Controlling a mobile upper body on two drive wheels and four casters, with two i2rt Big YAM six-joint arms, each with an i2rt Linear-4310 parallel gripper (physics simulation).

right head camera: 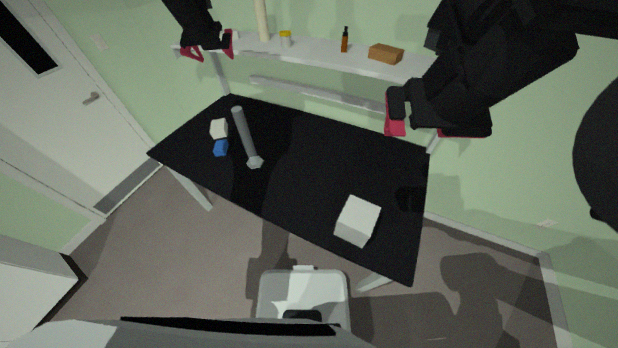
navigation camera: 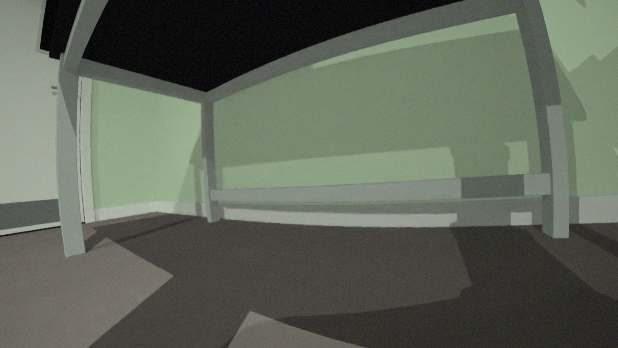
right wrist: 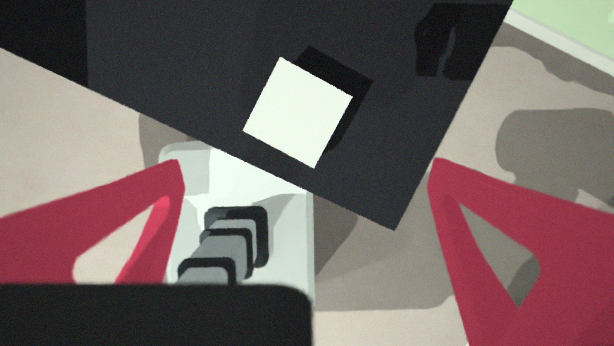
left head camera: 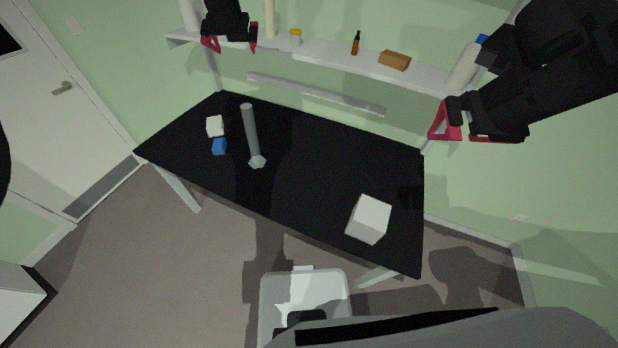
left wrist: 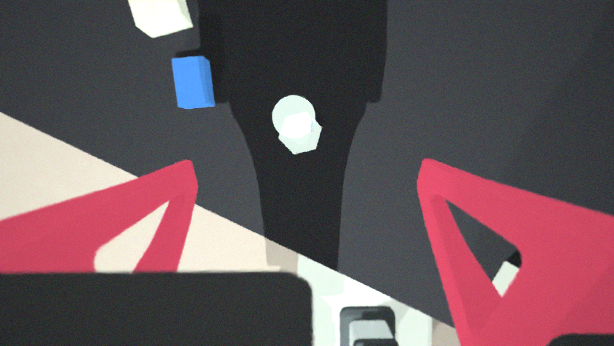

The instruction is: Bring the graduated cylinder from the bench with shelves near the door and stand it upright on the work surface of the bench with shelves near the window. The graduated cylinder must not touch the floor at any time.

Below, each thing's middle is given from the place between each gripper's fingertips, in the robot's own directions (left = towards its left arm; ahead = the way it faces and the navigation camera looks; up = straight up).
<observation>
The graduated cylinder (left head camera: 257, 161) is 40 cm ahead of my right hand, 47 cm to the left of it and 36 cm below it.
Right now my left hand is 4 cm short of the graduated cylinder, 1 cm to the right of it and 36 cm above it.
</observation>
